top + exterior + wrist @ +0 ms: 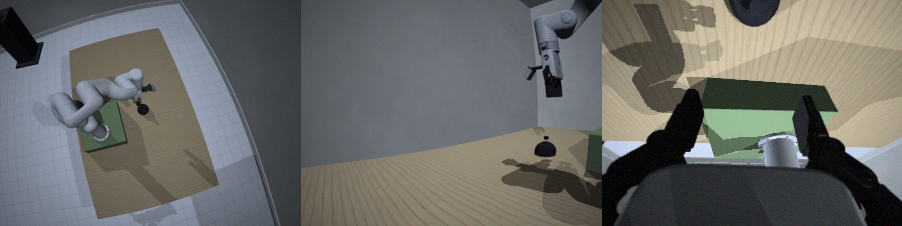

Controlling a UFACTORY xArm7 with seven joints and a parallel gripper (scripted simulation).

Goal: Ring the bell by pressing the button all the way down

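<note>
The small button is 16 cm below my hand and 4 cm ahead of it. Also, from my hand: bell 18 cm below, 4 cm ahead.
</note>
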